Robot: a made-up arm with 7 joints.
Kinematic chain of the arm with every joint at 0, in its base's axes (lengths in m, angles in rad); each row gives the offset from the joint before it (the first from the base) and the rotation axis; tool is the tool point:
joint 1: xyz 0 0.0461 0 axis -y
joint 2: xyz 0 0.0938 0 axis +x
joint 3: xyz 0 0 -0.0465 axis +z
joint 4: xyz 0 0 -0.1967 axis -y
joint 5: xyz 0 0 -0.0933 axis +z
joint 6: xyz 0 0 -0.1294 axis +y
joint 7: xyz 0 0 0 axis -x
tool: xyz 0 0 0
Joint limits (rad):
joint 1: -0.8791..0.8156
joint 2: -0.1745..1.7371
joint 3: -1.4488..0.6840
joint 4: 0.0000..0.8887
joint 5: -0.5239..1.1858
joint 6: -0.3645..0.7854
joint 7: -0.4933..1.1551
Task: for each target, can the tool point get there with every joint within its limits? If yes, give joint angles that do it. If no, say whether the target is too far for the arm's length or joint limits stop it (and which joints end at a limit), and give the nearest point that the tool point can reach.
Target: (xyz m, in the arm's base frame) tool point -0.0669 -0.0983 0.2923
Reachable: no: joint limits stop it (at a limit: joint 1, joint 2, joint 3, joint 4) | nearest point -0.2546 -0.0957 -0.2382 | short by 0.563 m
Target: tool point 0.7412 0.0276 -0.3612
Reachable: no: too far | nearest point 0.3840 0.0768 -0.2374 | short by 0.381 m
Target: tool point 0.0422 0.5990 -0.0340
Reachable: yes | joints -0.5133 1.5805 -0.2442 0.2502 0.6341 -0.2241 0.7787
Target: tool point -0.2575 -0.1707 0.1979
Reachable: no: joint limits stop it (at a limit: joint 1, joint 2, joint 3, joint 4) | nearest point -0.2546 -0.0957 -0.2382 | short by 0.442 m
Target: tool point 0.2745 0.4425 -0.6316
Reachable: no: too far | nearest point 0.1700 0.3273 -0.3912 | short by 0.286 m
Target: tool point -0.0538 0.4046 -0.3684
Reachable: yes | joints -0.3778 0.6167 0.0747 0.3970 0.2025 0.4416 0.6391
